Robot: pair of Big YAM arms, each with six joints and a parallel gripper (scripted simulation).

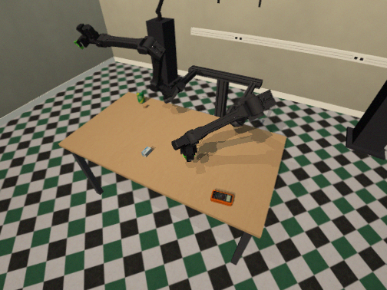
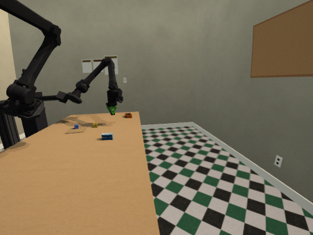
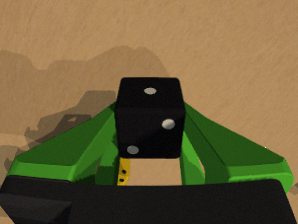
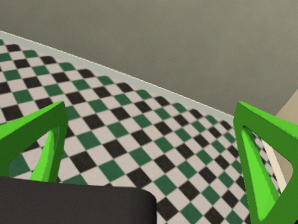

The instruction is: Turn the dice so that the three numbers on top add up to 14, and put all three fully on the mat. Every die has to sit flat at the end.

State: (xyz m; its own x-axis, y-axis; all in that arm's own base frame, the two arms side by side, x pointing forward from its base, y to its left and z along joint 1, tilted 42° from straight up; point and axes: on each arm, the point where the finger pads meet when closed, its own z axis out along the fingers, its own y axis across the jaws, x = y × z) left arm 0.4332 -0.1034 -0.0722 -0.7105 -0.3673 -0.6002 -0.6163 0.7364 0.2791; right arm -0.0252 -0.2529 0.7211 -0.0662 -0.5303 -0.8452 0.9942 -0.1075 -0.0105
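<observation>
My left hand is 140 mm past the yellow die, 90 mm above it and 60 mm to the left of it. From my left hand the other things lie so: blue die 300 mm behind, 90 mm to the right, 80 mm below; black die right at my left hand; tan mat 280 mm behind, 130 mm to the right, 100 mm below.
</observation>
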